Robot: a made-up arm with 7 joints.
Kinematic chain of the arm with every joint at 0, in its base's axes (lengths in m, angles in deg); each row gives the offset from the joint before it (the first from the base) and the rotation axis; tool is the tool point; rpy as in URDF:
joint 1: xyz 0 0 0.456 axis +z
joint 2: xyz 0 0 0 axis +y
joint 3: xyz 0 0 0.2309 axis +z
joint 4: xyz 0.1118 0 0 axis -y
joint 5: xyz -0.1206 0 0.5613 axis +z
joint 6: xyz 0 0 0 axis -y
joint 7: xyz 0.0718 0 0 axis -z
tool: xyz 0 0 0 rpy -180 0 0
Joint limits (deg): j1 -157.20..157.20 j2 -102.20..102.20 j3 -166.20..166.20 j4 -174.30..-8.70 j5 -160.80..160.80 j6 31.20..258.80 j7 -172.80..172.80
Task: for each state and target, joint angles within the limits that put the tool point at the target. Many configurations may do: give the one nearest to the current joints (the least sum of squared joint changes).
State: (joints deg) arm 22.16 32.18 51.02 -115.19 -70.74 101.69 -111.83
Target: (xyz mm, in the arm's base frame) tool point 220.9 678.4 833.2
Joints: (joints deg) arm 23.30 -9.83 44.14 -95.94 -70.76 103.80 -111.83
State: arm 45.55 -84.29 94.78 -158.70 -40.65 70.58 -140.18
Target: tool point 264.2 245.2 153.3
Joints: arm 5.53 -66.38 129.99 -174.30 -35.65 67.50 -140.18
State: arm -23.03 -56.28 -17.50 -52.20 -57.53 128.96 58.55
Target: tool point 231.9 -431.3 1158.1
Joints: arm -24.14 -20.68 -28.93 -75.90 -57.87 124.16 58.55
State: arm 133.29 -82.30 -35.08 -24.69 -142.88 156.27 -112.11
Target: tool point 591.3 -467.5 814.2
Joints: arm 133.40 -80.38 -34.84 -20.05 -143.61 167.04 -112.11
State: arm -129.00 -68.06 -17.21 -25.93 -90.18 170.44 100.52
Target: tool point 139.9 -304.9 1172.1
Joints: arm -128.29 -38.30 21.52 -76.78 -97.81 179.18 100.52
